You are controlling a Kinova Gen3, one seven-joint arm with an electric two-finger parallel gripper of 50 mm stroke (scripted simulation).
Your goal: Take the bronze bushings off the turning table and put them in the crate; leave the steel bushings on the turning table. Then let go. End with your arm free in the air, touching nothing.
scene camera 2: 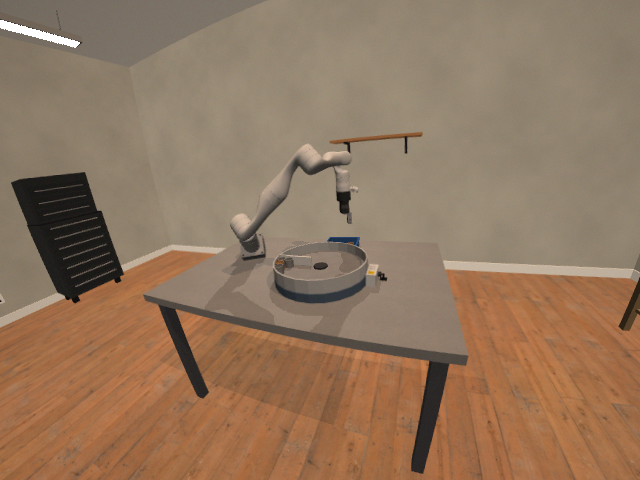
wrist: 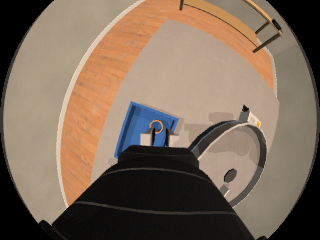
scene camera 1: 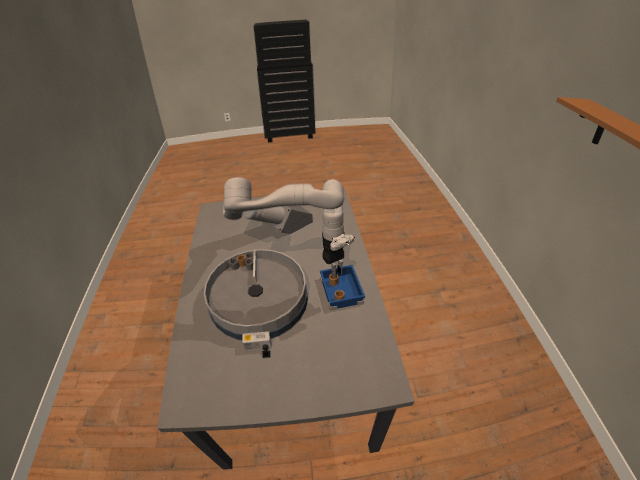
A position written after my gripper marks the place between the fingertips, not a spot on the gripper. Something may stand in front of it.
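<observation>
A blue crate (wrist: pixel 138 117) is there for me to see, and so is my own gripper (wrist: pixel 160 134).
</observation>
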